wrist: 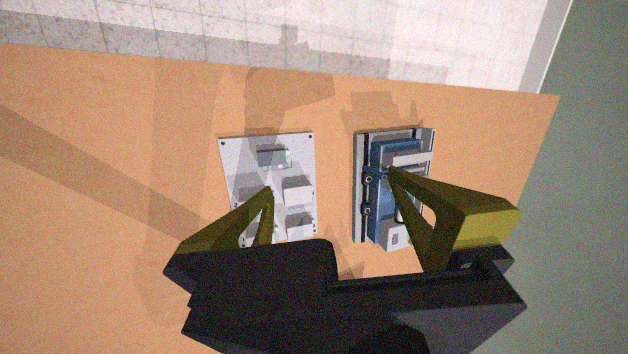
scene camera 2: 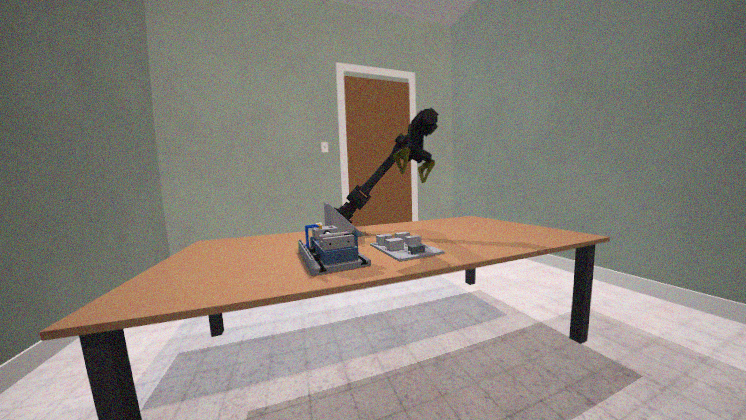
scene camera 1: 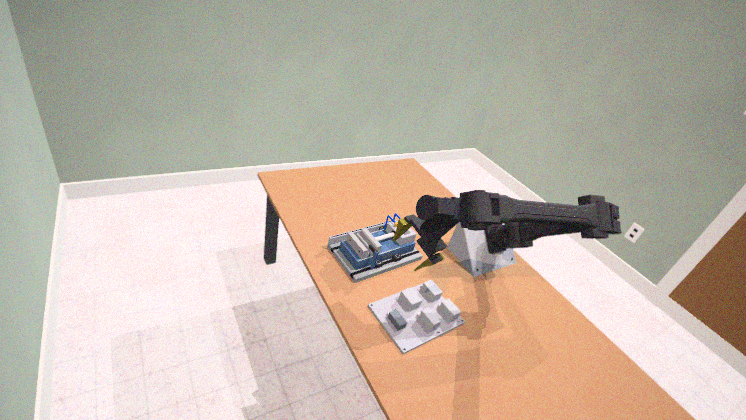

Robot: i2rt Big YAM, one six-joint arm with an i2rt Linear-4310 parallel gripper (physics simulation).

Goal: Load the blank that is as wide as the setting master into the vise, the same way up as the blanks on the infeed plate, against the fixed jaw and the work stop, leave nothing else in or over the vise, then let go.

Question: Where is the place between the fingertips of my gripper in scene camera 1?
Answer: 404,255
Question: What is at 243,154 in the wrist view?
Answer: A grey infeed plate.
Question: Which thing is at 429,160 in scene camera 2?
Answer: My gripper.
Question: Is my gripper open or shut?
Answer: Open.
